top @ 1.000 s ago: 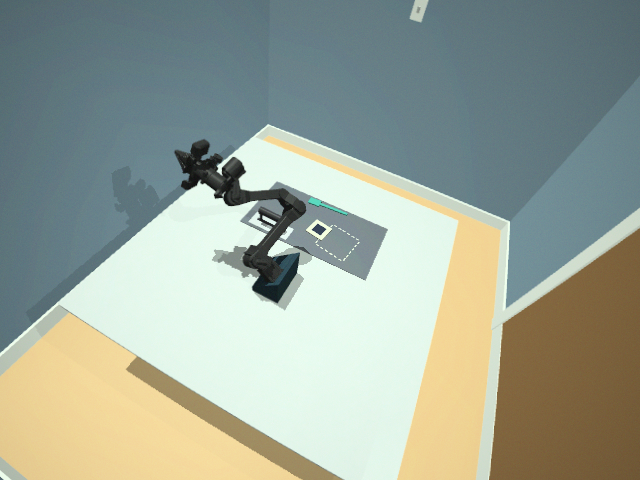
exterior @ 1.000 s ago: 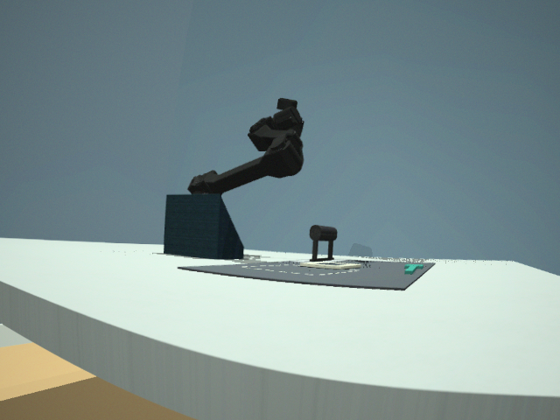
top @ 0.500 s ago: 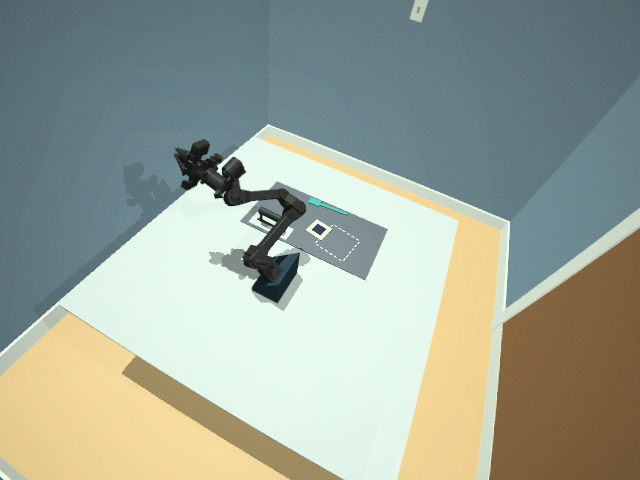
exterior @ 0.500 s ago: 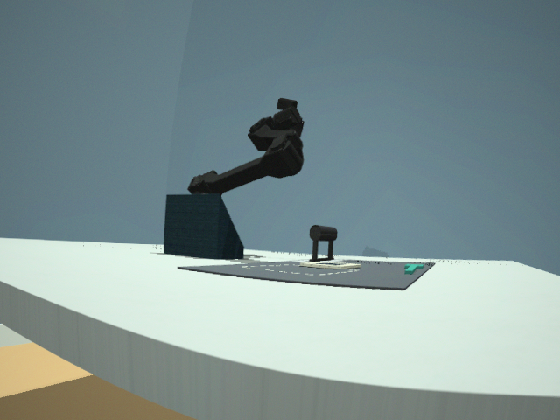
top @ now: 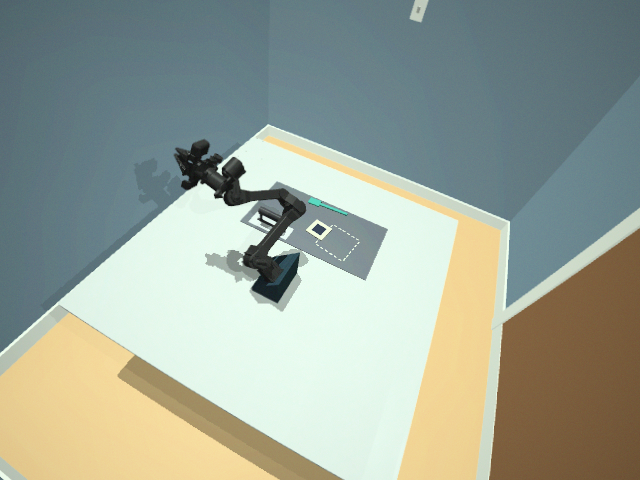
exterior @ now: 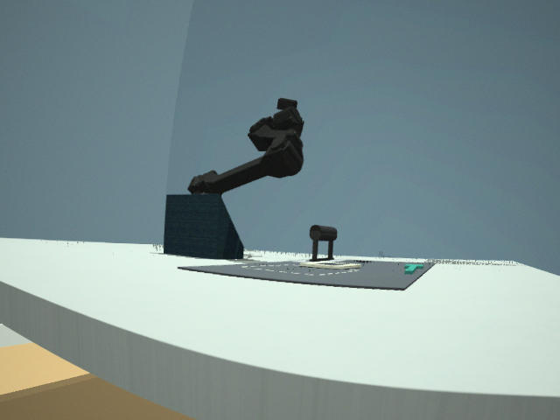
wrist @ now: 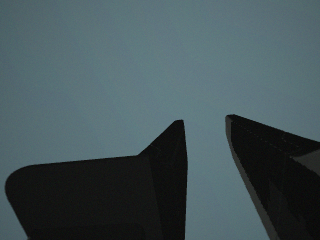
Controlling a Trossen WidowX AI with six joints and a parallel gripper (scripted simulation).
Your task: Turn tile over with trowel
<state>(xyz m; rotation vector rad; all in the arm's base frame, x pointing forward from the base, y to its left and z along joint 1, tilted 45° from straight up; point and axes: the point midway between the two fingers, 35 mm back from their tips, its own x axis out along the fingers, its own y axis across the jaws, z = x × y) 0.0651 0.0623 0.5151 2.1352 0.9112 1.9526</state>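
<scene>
Right now the dark grey mat is 36 cm ahead of my gripper tip, 41 cm to the right of it and 45 cm below it. Round my gripper tip: teal trowel 50 cm ahead, 37 cm to the right, 43 cm below; then cream tile 34 cm ahead, 43 cm to the right, 43 cm below.
</scene>
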